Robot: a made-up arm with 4 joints.
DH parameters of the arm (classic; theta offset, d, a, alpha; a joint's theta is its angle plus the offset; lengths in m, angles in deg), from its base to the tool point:
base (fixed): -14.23 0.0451 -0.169 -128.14
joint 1: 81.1 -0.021 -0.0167 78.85
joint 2: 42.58 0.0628 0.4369 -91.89
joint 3: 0 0.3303 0.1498 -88.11
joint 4: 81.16 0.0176 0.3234 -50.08
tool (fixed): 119.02 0.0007 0 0
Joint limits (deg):
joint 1: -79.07..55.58
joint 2: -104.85..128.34
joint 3: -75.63..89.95
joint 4: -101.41..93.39
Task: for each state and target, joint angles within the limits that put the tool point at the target. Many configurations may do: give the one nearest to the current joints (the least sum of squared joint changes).
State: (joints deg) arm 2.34 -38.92 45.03 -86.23
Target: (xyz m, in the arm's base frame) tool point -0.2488 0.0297 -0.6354
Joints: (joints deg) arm -28.44 -4.66 60.12 -45.75
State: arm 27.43 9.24 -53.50 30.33
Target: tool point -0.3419 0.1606 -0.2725
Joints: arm 40.61 -12.91 -41.54 52.86
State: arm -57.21 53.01 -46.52 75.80
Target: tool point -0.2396 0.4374 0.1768
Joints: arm -2.63 58.67 -32.86 91.45
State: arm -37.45 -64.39 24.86 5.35
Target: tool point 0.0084 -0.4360 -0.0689
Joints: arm -27.28 -70.42 31.02 14.16
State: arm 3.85 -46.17 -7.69 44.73
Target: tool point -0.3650 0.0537 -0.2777
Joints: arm 42.09 -25.02 -14.14 46.26
